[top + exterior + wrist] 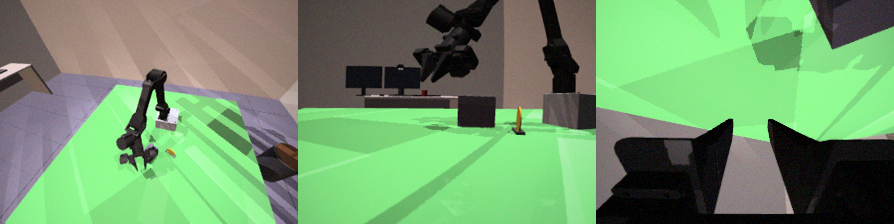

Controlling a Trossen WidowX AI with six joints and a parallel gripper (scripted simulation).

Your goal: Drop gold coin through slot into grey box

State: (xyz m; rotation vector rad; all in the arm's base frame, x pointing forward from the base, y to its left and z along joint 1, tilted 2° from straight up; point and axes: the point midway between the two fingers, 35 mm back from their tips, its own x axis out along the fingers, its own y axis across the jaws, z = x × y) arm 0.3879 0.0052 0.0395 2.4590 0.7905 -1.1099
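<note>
Right now my gripper tip is 190 mm past the coin, 110 mm to the right of it and 80 mm above it.
</note>
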